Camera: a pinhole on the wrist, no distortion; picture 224 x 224 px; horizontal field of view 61.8 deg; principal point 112.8 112.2 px. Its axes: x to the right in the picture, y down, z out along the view. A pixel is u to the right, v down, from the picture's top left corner.
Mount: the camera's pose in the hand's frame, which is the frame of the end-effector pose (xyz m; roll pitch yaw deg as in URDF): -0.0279 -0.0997 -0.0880 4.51 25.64 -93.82
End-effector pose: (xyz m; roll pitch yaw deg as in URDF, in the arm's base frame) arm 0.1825 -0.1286 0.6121 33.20 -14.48 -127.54
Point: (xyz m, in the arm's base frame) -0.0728 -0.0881 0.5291
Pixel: outside the picture
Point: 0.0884 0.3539 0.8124
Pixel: 55 43
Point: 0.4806 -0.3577 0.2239
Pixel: behind the camera
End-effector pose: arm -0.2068 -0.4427 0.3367 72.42 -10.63 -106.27
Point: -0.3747 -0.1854 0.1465
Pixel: 113 8
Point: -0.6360 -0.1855 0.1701
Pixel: 96 87
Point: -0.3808 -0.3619 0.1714
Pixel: 115 109
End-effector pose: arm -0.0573 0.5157 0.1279 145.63 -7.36 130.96
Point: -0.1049 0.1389 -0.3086
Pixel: 216 12
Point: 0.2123 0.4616 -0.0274
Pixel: outside the picture
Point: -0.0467 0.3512 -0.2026
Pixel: 127 54
